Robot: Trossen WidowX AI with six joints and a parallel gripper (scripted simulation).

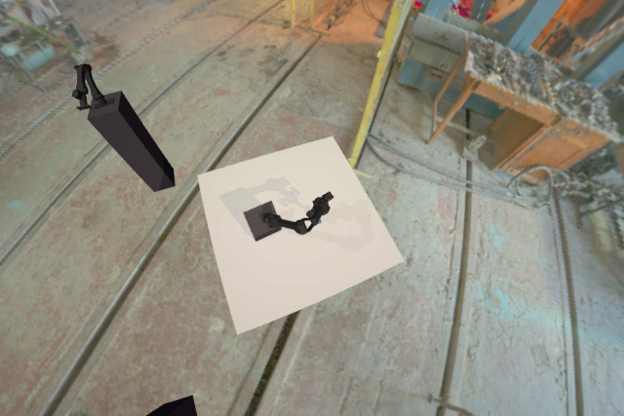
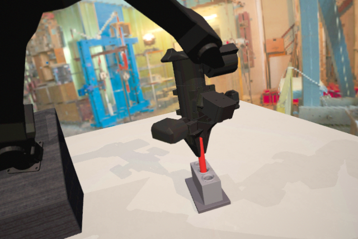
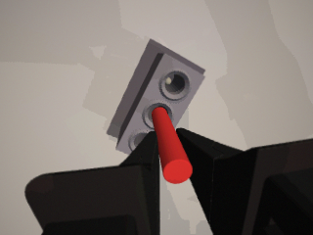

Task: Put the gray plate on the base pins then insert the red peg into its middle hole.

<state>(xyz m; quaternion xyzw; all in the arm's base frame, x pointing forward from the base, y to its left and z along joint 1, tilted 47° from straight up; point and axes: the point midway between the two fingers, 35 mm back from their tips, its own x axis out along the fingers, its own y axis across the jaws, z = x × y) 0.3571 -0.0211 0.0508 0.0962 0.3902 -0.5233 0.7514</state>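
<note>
The red peg lies right at my gripper tip. The rest, counted from my gripper tip: gray base: 90 mm below; gray plate: 50 mm below.
</note>
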